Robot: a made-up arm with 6 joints.
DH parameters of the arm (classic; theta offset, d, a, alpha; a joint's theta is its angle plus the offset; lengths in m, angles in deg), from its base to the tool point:
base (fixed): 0 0.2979 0.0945 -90
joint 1: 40.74 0 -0.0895 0
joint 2: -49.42 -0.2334 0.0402 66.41
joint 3: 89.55 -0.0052 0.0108 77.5
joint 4: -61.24 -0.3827 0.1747 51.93
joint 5: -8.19 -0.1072 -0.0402 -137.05
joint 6: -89.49 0 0.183 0
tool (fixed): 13.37 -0.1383 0 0
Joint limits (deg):
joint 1: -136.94..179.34
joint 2: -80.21..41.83
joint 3: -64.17..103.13
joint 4: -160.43..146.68
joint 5: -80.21..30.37
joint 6: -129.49..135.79
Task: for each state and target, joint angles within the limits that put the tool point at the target. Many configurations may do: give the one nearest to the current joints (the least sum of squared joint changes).
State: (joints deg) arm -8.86 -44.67 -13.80 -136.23 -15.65 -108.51
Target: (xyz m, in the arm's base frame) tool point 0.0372 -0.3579 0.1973
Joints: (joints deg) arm 8.12 -64.84 7.90 -136.65 -59.61 -71.34
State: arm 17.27 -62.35 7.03 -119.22 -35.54 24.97
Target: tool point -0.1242 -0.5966 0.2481
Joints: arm 12.48 -67.86 25.14 -102.17 -33.14 38.34
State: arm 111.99 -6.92 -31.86 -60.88 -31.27 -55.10
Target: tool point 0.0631 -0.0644 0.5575
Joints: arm 108.00 -5.09 -34.21 -61.06 -17.32 -68.92
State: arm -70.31 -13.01 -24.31 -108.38 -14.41 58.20
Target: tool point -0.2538 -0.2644 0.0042
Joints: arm -45.88 3.02 -28.03 -121.11 -12.00 39.89
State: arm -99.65 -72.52 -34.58 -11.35 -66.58 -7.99
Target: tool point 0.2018 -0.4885 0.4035
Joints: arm -101.35 -77.06 14.18 -41.36 -71.59 7.82
